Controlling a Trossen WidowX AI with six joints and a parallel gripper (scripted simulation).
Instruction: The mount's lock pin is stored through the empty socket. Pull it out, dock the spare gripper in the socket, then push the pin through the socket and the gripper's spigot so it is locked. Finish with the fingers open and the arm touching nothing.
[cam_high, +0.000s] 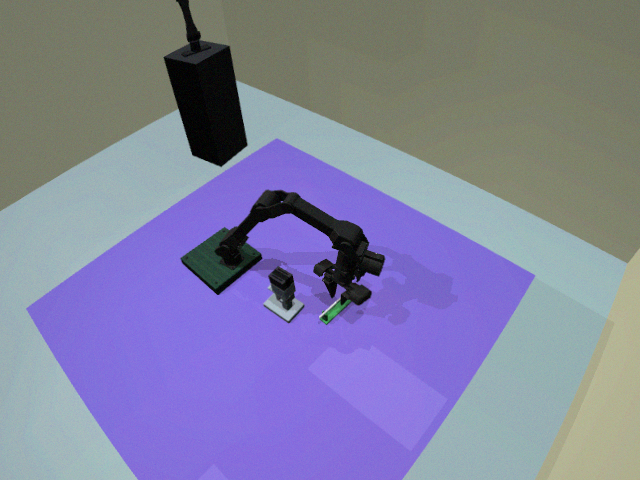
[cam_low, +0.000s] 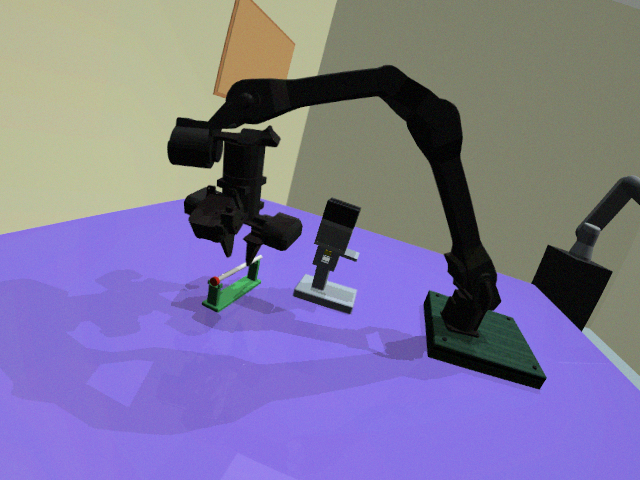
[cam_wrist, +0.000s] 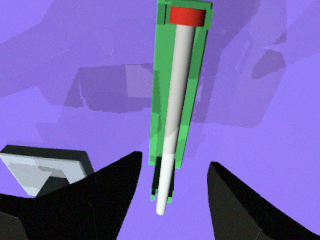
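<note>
Right now the green cradle is 1 cm to the left of my gripper tip and 3 cm below it. Round my gripper tip: grey mount (15 cm behind, 7 cm to the right, 1 cm below); then spare gripper (14 cm behind, 8 cm to the right, 7 cm above).
</note>
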